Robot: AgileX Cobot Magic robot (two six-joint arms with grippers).
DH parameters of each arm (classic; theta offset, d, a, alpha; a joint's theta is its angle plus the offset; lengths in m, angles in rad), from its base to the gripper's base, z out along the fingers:
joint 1: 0 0.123 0 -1.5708
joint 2: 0.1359 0 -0.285 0
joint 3: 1.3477 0 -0.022 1.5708
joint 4: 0 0.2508 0 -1.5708
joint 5: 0 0 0.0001 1.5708
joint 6: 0 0.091 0 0
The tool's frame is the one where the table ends.
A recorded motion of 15 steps. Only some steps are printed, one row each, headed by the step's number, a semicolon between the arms.
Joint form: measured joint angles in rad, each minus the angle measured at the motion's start. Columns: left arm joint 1, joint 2, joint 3, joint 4, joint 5, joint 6; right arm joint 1, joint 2, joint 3, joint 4, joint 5, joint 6.
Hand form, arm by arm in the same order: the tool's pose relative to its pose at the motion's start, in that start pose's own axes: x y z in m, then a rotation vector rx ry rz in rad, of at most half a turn. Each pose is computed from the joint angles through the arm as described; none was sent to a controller.
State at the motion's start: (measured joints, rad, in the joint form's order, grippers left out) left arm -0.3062 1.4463 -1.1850 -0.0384 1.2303 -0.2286; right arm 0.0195 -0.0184 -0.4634 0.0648 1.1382 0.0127
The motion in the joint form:
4: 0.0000 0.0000 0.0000 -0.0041 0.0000 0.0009; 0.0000 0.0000 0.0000 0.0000 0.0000 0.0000
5: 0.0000 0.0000 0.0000 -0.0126 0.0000 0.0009; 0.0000 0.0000 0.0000 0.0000 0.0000 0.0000
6: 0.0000 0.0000 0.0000 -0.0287 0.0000 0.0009; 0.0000 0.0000 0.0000 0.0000 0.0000 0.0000
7: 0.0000 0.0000 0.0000 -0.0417 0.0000 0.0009; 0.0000 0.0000 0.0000 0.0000 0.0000 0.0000
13: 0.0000 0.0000 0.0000 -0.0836 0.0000 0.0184; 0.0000 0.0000 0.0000 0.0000 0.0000 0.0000
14: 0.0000 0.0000 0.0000 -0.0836 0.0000 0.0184; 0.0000 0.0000 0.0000 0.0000 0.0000 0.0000
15: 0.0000 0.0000 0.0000 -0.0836 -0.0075 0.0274; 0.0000 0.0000 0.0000 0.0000 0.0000 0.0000
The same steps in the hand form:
4: 0.0001 -0.0003 0.0000 0.0038 0.0009 -0.0005; 0.0000 0.0000 0.0000 0.0000 0.0000 0.0000
5: 0.0002 -0.0011 0.0000 0.0116 0.0027 -0.0033; 0.0000 0.0000 0.0000 0.0000 0.0000 0.0000
6: 0.0005 -0.0024 0.0000 0.0264 0.0061 -0.0087; 0.0000 0.0000 0.0000 0.0000 0.0000 0.0000
7: 0.0008 -0.0035 -0.0001 0.0383 0.0089 -0.0130; 0.0000 0.0000 0.0000 0.0000 0.0000 0.0000
13: 0.0015 -0.0070 -0.0003 0.0769 0.0172 -0.0095; 0.0000 0.0000 0.0000 0.0000 0.0000 0.0000
14: 0.0015 -0.0070 -0.0003 0.0769 0.0172 -0.0095; 0.0000 0.0000 0.0000 0.0000 0.0000 0.0000
15: 0.0009 -0.0071 -0.0003 0.0785 0.0095 -0.0008; 0.0000 0.0000 0.0000 0.0000 0.0000 0.0000

